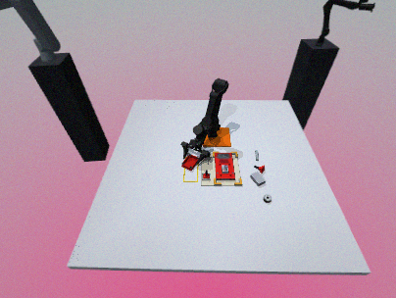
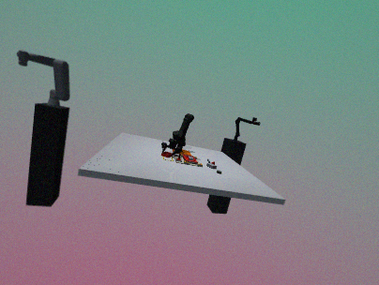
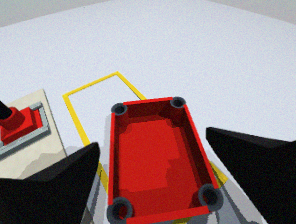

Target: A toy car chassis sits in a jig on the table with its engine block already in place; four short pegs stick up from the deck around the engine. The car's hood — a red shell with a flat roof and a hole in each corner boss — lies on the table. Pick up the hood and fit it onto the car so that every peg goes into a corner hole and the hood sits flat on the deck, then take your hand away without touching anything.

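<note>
The red hood is 10 mm behind my gripper tip and 10 mm below it.
</note>
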